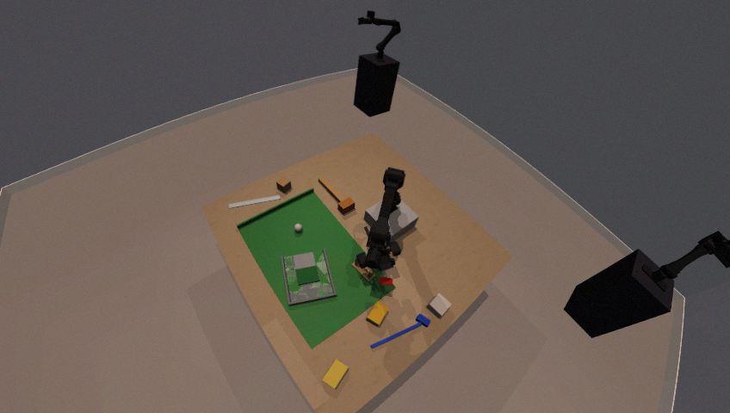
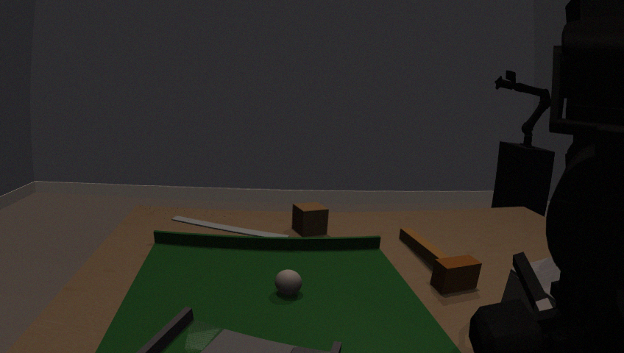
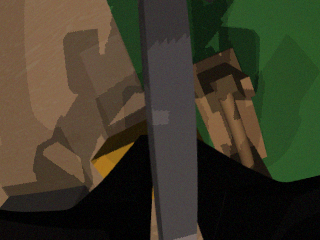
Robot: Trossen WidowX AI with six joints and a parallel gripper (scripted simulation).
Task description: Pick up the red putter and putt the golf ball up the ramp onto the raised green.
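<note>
Right now the red putter is 20 mm to the right of my gripper tip and 20 mm above it. The rest, counted from my gripper tip: small wooden rack (50 mm ahead, 40 mm to the right, 60 mm below); then white golf ball (190 mm ahead, 410 mm to the right, 80 mm below); then blue putter (90 mm ahead, 300 mm to the left, 90 mm below).
</note>
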